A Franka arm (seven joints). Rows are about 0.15 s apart.
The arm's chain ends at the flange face. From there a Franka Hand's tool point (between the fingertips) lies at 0.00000 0.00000 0.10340 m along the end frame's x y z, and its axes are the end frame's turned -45 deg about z.
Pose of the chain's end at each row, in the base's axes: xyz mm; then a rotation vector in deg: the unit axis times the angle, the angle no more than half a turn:
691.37 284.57 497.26 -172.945 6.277 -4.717
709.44 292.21 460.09 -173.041 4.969 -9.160
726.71 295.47 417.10 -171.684 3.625 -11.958
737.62 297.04 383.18 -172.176 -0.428 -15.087
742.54 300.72 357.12 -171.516 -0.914 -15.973
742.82 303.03 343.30 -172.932 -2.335 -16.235
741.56 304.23 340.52 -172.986 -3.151 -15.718
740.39 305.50 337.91 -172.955 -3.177 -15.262
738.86 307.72 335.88 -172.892 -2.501 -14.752
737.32 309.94 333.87 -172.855 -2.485 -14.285
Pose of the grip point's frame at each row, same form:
697.43 296.73 394.76 -163.663 -60.935 -8.415
720.65 303.84 357.96 -164.219 -62.562 -12.501
741.27 309.28 315.67 -163.114 -63.564 -15.877
755.50 309.93 282.16 -162.654 -67.848 -18.505
761.47 314.69 256.43 -162.068 -68.145 -19.697
761.85 314.57 242.32 -162.831 -70.037 -19.117
759.93 315.82 239.43 -162.445 -70.780 -18.603
758.23 317.21 236.74 -162.307 -70.750 -18.202
756.15 319.57 234.63 -162.405 -70.039 -17.775
754.07 321.92 232.54 -162.276 -69.967 -17.367

